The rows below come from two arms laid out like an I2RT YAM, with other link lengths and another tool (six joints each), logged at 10 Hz.
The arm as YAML. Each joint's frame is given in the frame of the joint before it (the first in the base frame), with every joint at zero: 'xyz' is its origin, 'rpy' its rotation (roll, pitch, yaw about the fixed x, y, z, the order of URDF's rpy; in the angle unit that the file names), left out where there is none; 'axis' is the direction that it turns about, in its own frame. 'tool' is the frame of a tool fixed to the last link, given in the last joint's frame.
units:
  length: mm
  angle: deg
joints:
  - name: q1
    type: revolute
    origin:
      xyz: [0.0, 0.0, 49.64]
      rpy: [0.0, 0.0, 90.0]
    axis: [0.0, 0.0, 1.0]
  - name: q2
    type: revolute
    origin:
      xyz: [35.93, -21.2, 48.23]
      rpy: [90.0, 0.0, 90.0]
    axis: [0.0, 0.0, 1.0]
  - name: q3
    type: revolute
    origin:
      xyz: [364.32, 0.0, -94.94]
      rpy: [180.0, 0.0, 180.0]
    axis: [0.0, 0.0, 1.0]
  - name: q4
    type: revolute
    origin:
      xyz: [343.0, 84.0, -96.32]
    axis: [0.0, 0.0, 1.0]
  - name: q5
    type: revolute
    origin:
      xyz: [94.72, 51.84, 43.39]
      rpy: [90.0, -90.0, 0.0]
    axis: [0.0, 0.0, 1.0]
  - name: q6
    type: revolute
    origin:
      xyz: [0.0, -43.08, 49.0]
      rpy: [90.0, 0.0, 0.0]
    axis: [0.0, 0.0, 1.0]
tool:
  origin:
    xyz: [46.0, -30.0, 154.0]
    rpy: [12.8, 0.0, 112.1]
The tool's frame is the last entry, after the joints.
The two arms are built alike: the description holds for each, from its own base.
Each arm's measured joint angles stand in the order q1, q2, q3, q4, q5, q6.
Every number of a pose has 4 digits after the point.
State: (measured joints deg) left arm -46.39 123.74 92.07 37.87 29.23 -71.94; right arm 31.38 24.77 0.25 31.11 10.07 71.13
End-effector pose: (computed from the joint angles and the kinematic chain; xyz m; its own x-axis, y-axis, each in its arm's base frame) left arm 0.5044 -0.6598 0.3773 -0.6908 -0.2418 -0.6815 0.7177 -0.1146 -0.6868; right arm 0.3167 0.0958 0.1861 -0.3693 0.9262 0.0760 0.1298 -0.0296 0.9911
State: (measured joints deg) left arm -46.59 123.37 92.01 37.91 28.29 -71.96; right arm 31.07 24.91 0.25 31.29 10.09 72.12
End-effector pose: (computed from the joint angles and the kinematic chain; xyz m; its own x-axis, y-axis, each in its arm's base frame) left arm 0.5039 -0.6591 0.3822 -0.6858 -0.2545 -0.6818 0.7209 -0.1093 -0.6844; right arm 0.3172 0.0947 0.1855 -0.3653 0.9262 0.0933 0.1352 -0.0463 0.9897
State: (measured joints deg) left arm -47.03 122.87 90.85 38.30 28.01 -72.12; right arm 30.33 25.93 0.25 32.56 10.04 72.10
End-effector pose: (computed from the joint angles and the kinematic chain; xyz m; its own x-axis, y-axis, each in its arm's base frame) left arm 0.4974 -0.6600 0.3788 -0.6909 -0.2508 -0.6780 0.7162 -0.1100 -0.6892; right arm 0.3197 0.0915 0.1865 -0.3545 0.9304 0.0935 0.1307 -0.0497 0.9902
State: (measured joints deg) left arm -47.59 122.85 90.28 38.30 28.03 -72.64; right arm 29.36 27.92 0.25 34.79 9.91 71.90
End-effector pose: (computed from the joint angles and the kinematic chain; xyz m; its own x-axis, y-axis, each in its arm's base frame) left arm 0.4911 -0.6645 0.3730 -0.7039 -0.2399 -0.6686 0.7044 -0.1144 -0.7005; right arm 0.3238 0.0879 0.1871 -0.3409 0.9357 0.0905 0.1251 -0.0503 0.9909
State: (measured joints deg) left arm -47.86 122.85 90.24 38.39 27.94 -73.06; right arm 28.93 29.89 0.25 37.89 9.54 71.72
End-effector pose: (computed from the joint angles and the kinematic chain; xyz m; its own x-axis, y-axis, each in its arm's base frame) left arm 0.4886 -0.6665 0.3729 -0.7092 -0.2389 -0.6633 0.6993 -0.1188 -0.7049; right arm 0.3268 0.0880 0.1922 -0.3411 0.9357 0.0897 0.1065 -0.0563 0.9927
